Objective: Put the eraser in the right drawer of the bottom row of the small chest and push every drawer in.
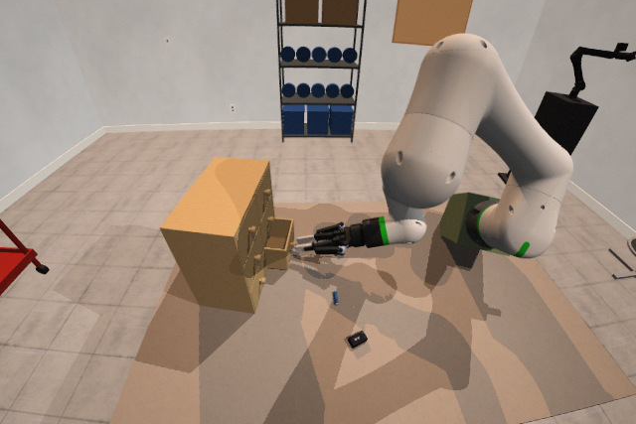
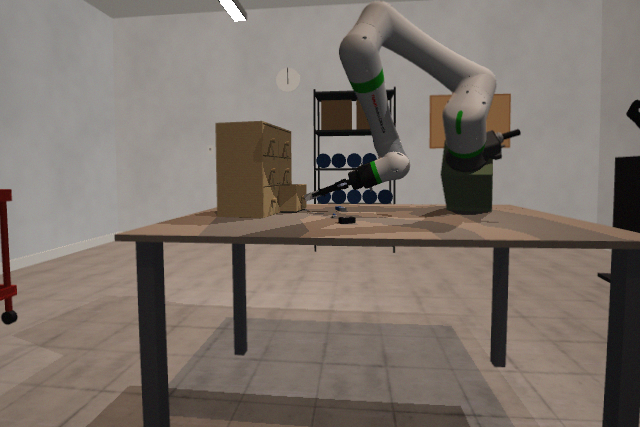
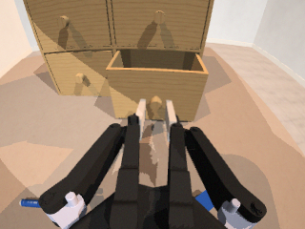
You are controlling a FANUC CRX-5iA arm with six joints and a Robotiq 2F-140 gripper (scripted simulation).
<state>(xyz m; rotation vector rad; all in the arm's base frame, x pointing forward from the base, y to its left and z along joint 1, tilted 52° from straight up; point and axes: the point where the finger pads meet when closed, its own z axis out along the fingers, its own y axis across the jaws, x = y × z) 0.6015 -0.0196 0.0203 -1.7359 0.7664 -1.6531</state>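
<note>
Now: the eraser 11 cm behind my hand, 6 cm below it and 4 cm to the right of it. Round my hand: black block: 28 cm to the left, 19 cm behind, 6 cm below.
</note>
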